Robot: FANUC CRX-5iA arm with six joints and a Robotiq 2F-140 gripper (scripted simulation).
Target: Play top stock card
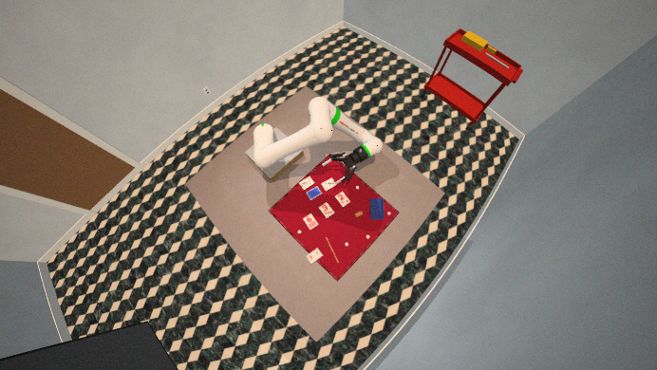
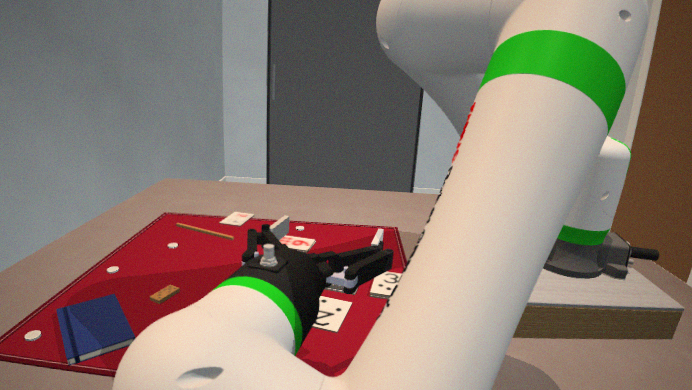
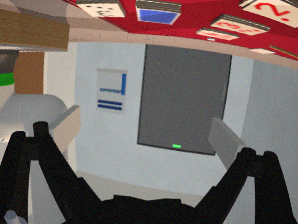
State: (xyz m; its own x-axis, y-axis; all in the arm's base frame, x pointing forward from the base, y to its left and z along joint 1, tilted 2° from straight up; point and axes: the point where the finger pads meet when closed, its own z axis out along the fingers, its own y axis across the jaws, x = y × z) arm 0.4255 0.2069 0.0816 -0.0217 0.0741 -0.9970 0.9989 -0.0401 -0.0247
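The red 2 card is 15 cm ahead of my hand, 1 cm to the right of it and 15 cm below it. Round my hand: blue notebook 33 cm ahead, 14 cm to the left, 15 cm below; then red card cloth 18 cm ahead, 11 cm to the right, 17 cm below; then wooden stick 37 cm ahead, 26 cm to the right, 15 cm below.
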